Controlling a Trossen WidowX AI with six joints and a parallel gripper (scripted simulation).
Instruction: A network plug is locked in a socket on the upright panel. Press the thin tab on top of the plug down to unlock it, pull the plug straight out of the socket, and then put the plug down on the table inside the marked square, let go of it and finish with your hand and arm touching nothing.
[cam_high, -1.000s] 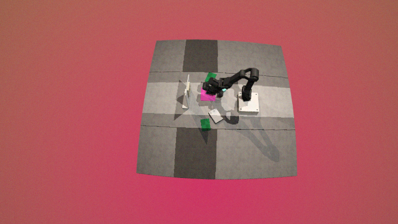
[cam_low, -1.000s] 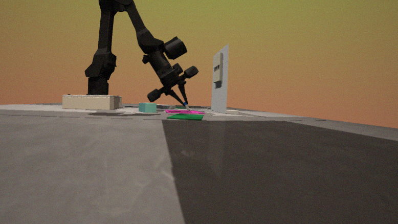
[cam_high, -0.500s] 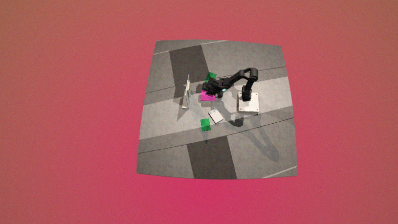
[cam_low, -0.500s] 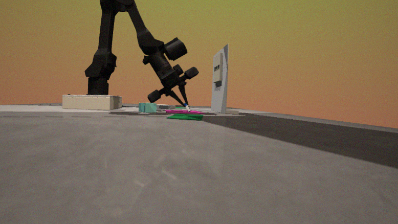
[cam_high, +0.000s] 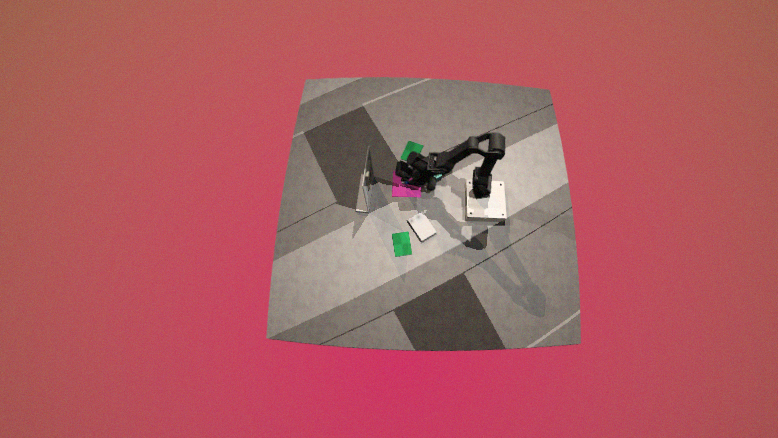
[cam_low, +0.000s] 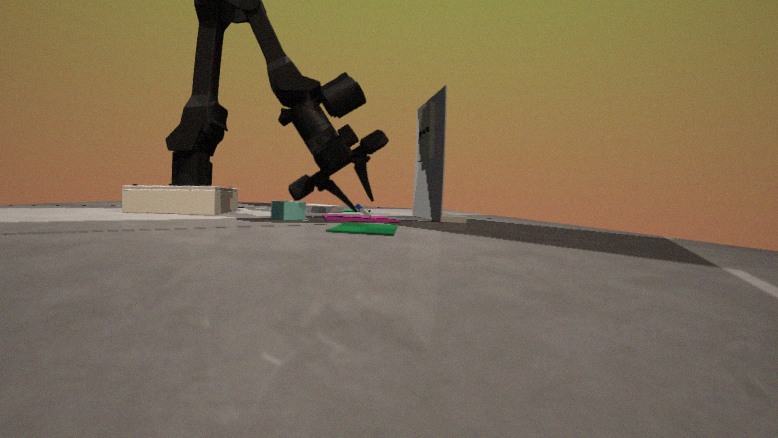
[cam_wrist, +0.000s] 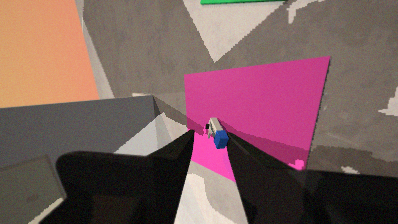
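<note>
Now: the network plug 10 mm below my gripper tip. The rest, counted from my gripper tip: magenta marked square 20 mm below, 10 mm behind; then teal block 130 mm behind, 20 mm to the right, 10 mm below; then green patch 150 mm to the right, 60 mm behind, 20 mm below.
</note>
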